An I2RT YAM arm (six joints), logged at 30 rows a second.
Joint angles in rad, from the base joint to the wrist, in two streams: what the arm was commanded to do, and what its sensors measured. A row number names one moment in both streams.
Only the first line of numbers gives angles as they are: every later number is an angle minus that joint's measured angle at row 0.
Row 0, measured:
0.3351 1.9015 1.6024 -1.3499 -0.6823 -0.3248
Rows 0 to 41, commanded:
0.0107 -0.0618 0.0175 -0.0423 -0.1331 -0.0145
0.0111 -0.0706 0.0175 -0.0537 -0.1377 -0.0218
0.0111 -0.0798 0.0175 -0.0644 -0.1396 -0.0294
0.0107 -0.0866 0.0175 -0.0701 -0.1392 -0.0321
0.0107 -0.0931 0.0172 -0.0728 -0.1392 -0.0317
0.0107 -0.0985 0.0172 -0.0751 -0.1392 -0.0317
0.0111 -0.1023 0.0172 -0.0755 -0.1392 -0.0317
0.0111 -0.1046 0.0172 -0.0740 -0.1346 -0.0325
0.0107 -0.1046 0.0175 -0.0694 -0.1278 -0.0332
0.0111 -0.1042 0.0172 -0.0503 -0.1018 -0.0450
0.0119 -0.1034 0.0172 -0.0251 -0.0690 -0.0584
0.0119 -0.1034 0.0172 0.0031 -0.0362 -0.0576
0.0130 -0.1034 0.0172 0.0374 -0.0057 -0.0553
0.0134 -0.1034 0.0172 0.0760 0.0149 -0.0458
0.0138 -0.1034 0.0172 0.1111 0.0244 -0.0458
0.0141 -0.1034 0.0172 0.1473 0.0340 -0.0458
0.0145 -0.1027 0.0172 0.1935 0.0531 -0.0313
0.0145 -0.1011 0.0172 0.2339 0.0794 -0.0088
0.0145 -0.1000 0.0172 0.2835 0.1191 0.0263
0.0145 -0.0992 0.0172 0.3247 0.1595 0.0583
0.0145 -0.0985 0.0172 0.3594 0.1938 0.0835
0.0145 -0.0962 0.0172 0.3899 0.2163 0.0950
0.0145 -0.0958 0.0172 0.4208 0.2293 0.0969
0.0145 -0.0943 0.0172 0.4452 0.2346 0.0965
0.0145 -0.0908 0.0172 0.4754 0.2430 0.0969
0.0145 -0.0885 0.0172 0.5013 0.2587 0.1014
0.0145 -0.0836 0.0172 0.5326 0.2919 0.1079
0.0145 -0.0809 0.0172 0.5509 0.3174 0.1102
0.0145 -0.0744 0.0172 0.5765 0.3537 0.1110
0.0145 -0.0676 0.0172 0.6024 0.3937 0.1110
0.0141 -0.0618 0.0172 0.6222 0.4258 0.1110
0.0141 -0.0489 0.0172 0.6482 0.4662 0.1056
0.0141 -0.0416 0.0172 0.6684 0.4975 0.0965
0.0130 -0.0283 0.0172 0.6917 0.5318 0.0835
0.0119 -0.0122 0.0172 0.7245 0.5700 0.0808
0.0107 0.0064 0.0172 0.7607 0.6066 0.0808
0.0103 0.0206 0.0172 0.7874 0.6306 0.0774
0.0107 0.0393 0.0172 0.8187 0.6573 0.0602
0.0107 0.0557 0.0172 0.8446 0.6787 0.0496
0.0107 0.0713 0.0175 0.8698 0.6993 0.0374
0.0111 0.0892 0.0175 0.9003 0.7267 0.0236
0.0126 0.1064 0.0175 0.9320 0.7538 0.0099
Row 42, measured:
0.0008 0.0572 0.0069 0.8839 0.6169 0.0622
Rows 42 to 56, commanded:
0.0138 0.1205 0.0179 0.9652 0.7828 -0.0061
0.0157 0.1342 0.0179 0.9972 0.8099 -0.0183
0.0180 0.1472 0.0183 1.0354 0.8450 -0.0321
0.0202 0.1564 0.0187 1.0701 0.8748 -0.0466
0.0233 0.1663 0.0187 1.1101 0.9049 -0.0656
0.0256 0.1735 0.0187 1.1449 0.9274 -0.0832
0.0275 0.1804 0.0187 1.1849 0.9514 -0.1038
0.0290 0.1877 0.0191 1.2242 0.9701 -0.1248
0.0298 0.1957 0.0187 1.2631 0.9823 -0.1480
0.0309 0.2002 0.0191 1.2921 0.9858 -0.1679
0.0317 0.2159 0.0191 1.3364 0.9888 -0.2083
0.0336 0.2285 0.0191 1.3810 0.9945 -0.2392
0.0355 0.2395 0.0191 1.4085 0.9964 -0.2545
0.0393 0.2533 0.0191 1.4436 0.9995 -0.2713
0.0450 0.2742 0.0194 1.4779 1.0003 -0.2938
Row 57, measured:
0.0283 0.2132 0.0091 1.4352 0.9530 -0.1858
